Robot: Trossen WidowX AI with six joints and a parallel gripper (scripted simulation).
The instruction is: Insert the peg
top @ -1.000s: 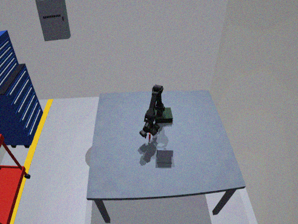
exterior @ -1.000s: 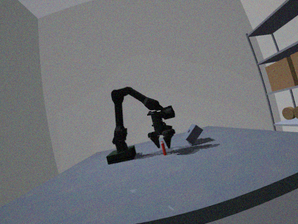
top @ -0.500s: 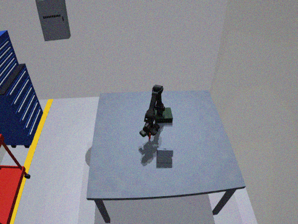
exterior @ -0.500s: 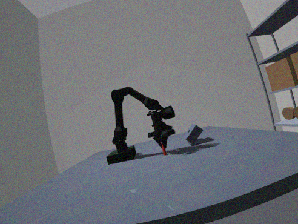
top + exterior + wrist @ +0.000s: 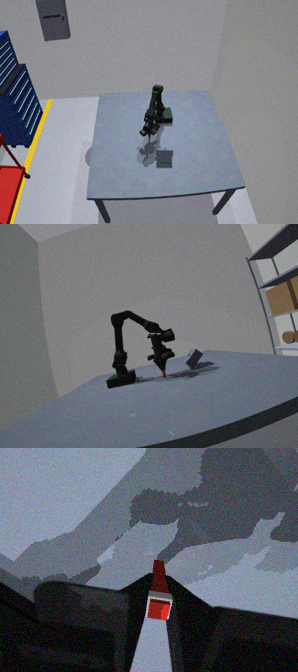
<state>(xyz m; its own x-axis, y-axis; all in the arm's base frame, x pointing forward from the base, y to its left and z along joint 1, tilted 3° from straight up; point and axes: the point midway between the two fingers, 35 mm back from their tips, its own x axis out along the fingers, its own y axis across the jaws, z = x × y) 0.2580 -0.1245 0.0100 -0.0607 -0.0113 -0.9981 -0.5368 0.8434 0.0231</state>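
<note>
The panel is 210 mm ahead of my gripper tip, 110 mm to the left of it and 20 mm above it. Round my gripper tip: red peg (20 mm above).
</note>
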